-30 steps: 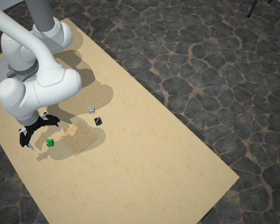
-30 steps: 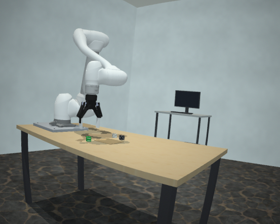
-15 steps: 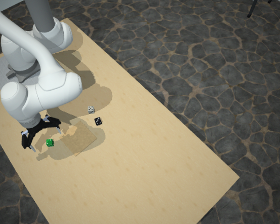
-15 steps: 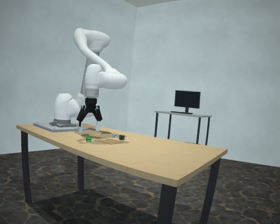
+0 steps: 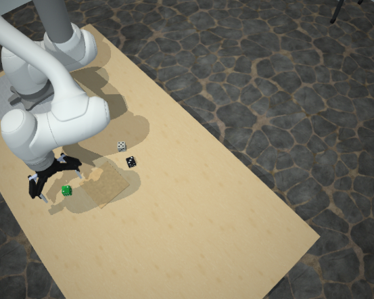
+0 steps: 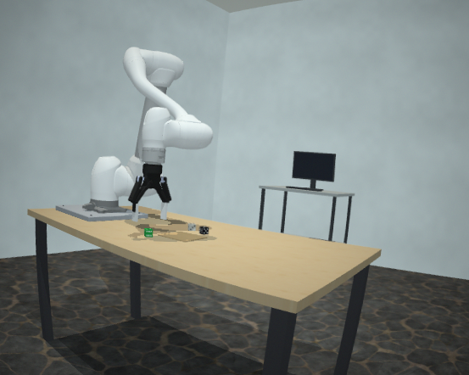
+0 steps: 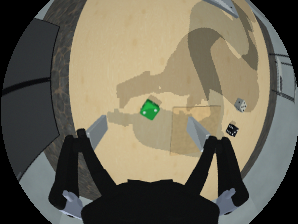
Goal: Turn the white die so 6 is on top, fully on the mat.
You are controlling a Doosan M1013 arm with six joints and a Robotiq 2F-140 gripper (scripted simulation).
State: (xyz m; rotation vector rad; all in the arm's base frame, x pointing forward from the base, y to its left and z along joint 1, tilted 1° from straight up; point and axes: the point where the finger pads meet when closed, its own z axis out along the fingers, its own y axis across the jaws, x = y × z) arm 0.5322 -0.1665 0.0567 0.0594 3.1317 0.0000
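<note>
My gripper is now 260 mm to the right of the black die, 60 mm short of it and 60 mm above it. The rest, counted from my hand: green die: 60 mm below, 10 mm to the left, 10 mm behind; tan mat: 130 mm to the left, 70 mm below, 60 mm ahead; white die: 280 mm to the left, 60 mm below, 20 mm behind.
</note>
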